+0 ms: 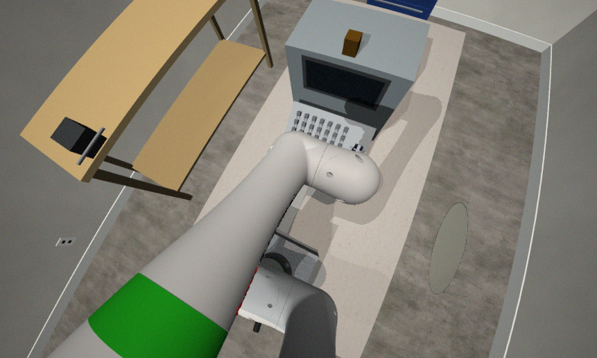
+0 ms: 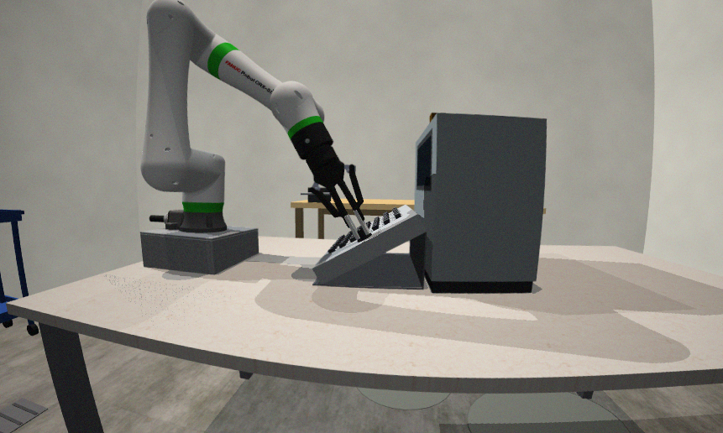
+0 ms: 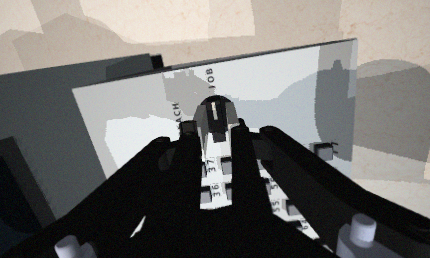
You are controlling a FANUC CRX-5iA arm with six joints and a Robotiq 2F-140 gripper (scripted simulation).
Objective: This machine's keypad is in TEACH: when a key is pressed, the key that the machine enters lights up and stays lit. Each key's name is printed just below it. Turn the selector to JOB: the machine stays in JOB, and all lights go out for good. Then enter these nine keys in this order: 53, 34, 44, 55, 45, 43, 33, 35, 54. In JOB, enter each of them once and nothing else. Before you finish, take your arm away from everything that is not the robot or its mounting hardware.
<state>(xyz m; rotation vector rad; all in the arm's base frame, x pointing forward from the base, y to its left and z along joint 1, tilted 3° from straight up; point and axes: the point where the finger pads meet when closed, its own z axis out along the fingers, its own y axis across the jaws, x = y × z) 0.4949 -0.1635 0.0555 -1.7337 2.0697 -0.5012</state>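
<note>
Now: hand 20 mm above the black selector knob, 10 mm to the left of it and 10 mm short of it. Also, from my hand: sloped keypad 110 mm to the left, 70 mm below, 50 mm ahead.
</note>
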